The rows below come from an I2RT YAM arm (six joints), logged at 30 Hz.
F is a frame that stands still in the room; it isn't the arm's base.
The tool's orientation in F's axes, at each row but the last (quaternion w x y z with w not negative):
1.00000 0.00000 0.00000 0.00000
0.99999 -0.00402 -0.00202 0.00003
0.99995 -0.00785 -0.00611 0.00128
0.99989 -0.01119 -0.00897 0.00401
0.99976 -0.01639 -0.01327 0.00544
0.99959 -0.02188 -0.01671 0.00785
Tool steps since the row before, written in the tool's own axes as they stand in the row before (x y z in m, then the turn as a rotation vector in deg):
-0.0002 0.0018 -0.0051 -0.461 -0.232 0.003
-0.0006 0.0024 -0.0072 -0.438 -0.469 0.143
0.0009 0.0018 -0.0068 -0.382 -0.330 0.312
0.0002 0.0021 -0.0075 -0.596 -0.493 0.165
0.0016 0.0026 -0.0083 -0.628 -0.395 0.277
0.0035 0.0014 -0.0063 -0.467 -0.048 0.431
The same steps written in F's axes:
-0.0002 0.0018 -0.0051 -0.461 -0.232 0.003
-0.0006 0.0023 -0.0072 -0.439 -0.468 0.145
0.0010 0.0017 -0.0068 -0.385 -0.326 0.312
0.0003 0.0019 -0.0075 -0.595 -0.494 0.165
0.0018 0.0023 -0.0083 -0.631 -0.393 0.273
0.0037 0.0012 -0.0062 -0.481 -0.037 0.417

